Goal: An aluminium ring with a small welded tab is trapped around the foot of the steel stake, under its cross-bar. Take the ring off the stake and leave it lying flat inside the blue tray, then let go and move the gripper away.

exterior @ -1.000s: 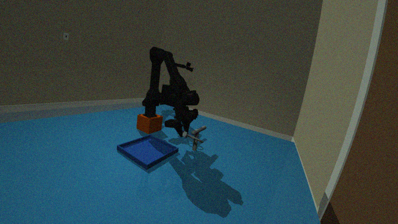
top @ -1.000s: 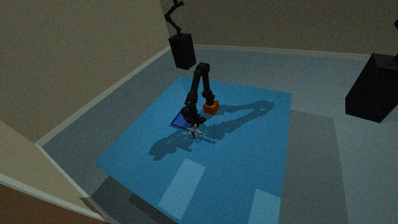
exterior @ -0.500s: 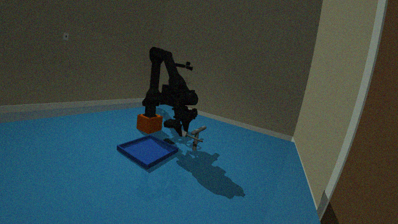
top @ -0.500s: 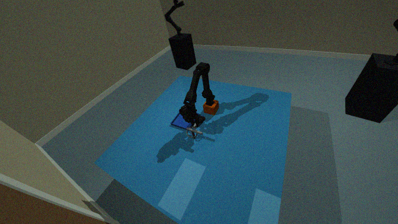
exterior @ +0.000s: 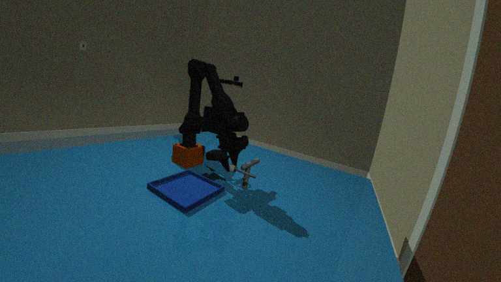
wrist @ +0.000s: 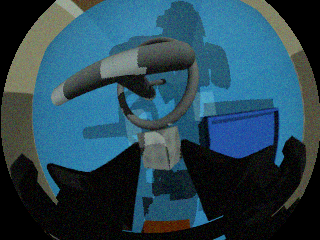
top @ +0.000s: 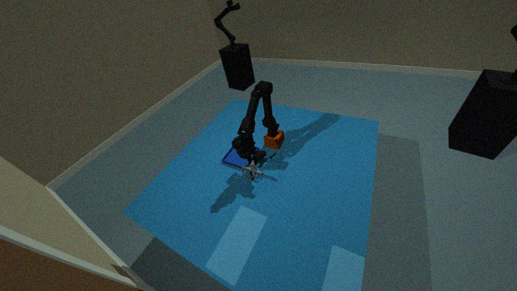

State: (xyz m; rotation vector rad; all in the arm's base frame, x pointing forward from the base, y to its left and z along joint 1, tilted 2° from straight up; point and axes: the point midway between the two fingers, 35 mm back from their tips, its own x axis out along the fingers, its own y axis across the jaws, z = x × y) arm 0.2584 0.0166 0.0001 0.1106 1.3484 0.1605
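Now: gripper tip 5 cm short of the aluminium ring, 1 cm to the right of it and 1 cm below it. The rest, counted from my gripper tip: blue tray 5 cm behind, 17 cm to the right, 6 cm below.
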